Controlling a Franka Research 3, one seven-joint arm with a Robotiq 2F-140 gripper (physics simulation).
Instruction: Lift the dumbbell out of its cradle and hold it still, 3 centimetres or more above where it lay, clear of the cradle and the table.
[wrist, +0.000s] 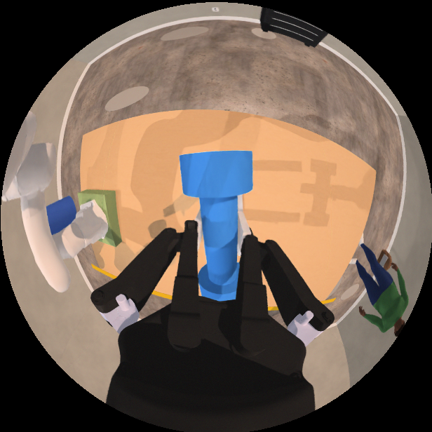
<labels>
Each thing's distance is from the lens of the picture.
my gripper (220, 218): 20 cm
blue dumbbell (216, 177): 11 cm
</labels>
